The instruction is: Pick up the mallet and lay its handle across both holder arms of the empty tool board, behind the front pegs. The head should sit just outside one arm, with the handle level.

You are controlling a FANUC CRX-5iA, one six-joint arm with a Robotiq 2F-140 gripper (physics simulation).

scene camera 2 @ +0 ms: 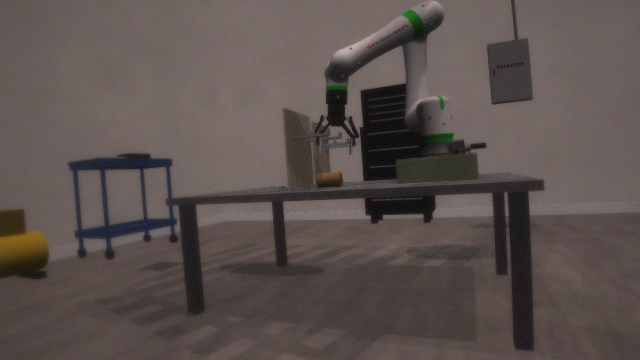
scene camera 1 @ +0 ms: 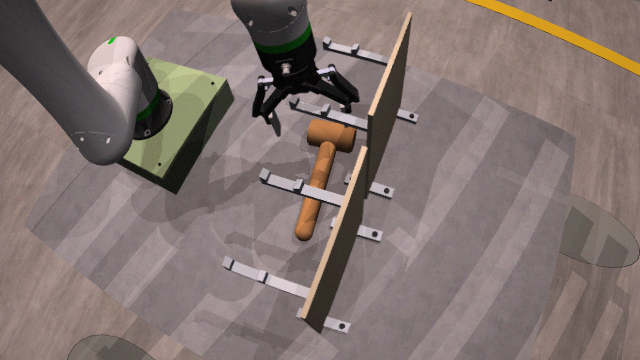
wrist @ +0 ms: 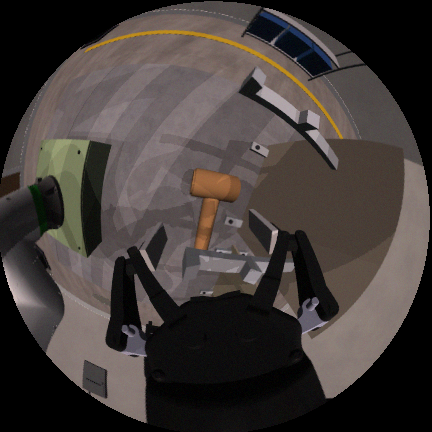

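Observation:
The orange mallet lies flat on the table, its head toward the back in scene view 1. Part of its handle is hidden under a grey arm in that view and in the wrist view. My gripper is open and empty, well above the mallet, its fingertips near arm height in scene view 2. The back tool board has two arms with pegs. The front tool board also has two pegged arms. No tool shows on either board.
The robot base stands on a green block on the table. Board feet stick out behind the panels. A blue cart, black cabinet and wall box stand apart from the table.

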